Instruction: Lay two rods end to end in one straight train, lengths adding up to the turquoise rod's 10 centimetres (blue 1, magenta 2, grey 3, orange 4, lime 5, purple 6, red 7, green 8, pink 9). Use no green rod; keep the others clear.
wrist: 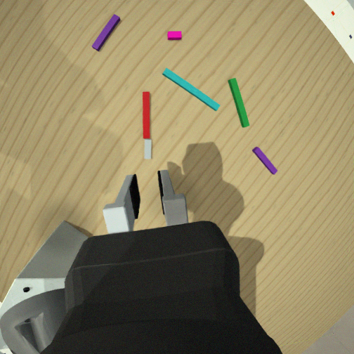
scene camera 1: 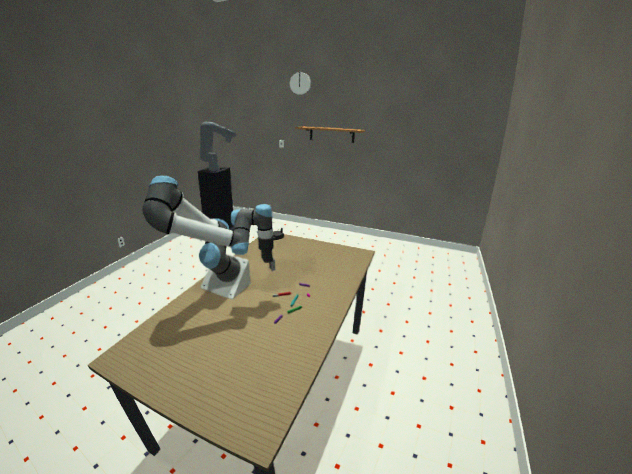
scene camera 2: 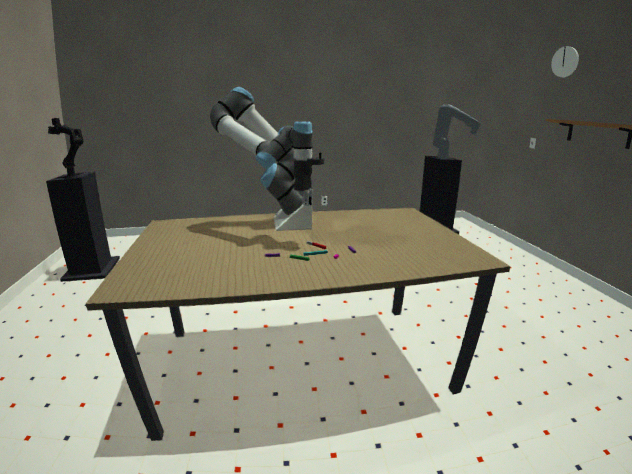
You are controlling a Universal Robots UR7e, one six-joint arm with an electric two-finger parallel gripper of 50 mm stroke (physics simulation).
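Seen in the pictures: gripper, fingertip midpoint: (scene camera 1: 272, 269) (scene camera 2: 307, 205); arm's base, link origin: (scene camera 1: 228, 269) (scene camera 2: 296, 204).
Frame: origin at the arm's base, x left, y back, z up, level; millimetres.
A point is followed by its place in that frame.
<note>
The red rod (wrist: 146, 115) (scene camera 1: 284, 293) {x 22, y -333, z -93 mm} (scene camera 2: 319, 245) {x 25, y -339, z -95 mm} and the grey rod (wrist: 147, 149) (scene camera 1: 275, 295) {x -7, y -292, z -98 mm} lie end to end on the table, in one nearly straight line with their ends meeting. The turquoise rod (wrist: 191, 89) (scene camera 1: 294, 300) {x -18, y -408, z -93 mm} (scene camera 2: 315, 253) {x -12, y -411, z -98 mm} lies at a slant beside them. The green rod (wrist: 238, 102) (scene camera 1: 294, 309) {x -88, y -436, z -94 mm} (scene camera 2: 299, 257) {x -85, y -439, z -96 mm} lies apart. A magenta rod (wrist: 174, 35) (scene camera 1: 308, 294) {x 60, y -459, z -94 mm} (scene camera 2: 336, 256) {x 60, y -462, z -97 mm} and two purple rods, one (wrist: 106, 32) at the top left and one (wrist: 264, 160) at the right in the wrist view, lie apart. My gripper (wrist: 148, 185) (scene camera 1: 272, 268) {x -13, y -286, z 70 mm} is open and empty, raised above the table near the grey rod's free end.
The wooden table (scene camera 1: 224, 377) {x -587, y -332, z -104 mm} (scene camera 2: 204, 285) {x -447, y -581, z -103 mm} carries the arm's white base (scene camera 1: 227, 285) {x -70, y -28, z -58 mm} (scene camera 2: 301, 219) {x 1, y -101, z -51 mm} near its back edge. Dark pedestals with other arms stand on the floor behind the table: one (scene camera 2: 79, 224) at the left and one (scene camera 2: 440, 188) at the right in scene camera 2.
</note>
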